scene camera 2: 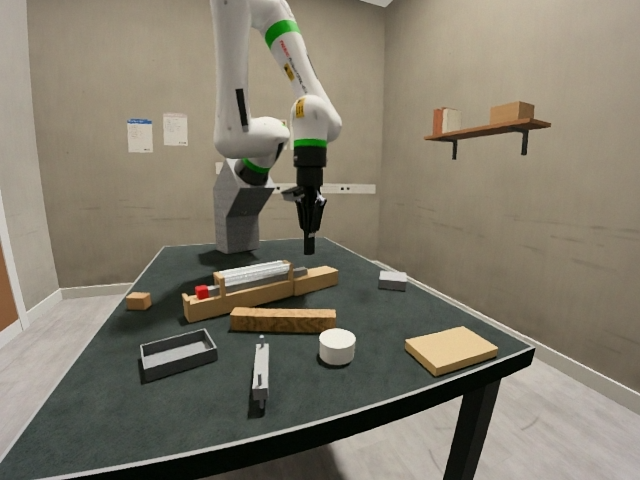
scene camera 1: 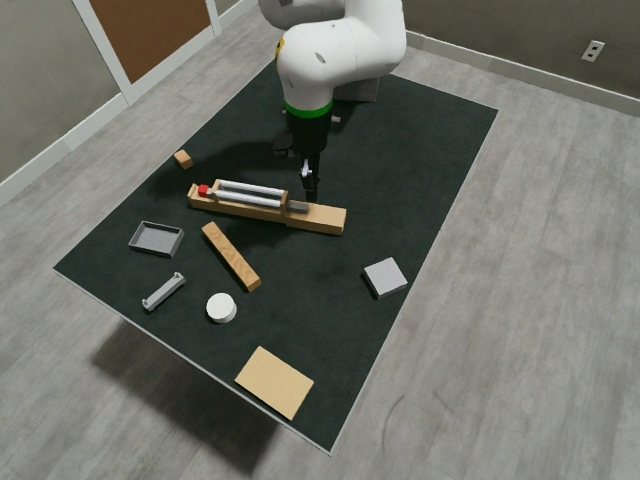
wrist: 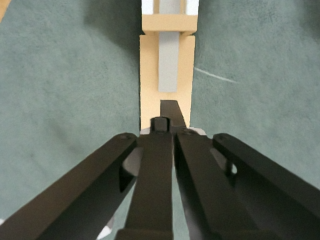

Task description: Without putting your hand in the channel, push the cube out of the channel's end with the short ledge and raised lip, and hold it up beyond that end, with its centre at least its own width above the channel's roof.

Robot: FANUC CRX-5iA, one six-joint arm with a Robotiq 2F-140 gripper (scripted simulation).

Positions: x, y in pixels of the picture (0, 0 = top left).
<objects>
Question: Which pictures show the gripper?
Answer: Scene camera 2, scene camera 1 and the wrist view: all of them.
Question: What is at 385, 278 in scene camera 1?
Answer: A grey block.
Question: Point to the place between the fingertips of the gripper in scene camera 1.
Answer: At 312, 198
</objects>
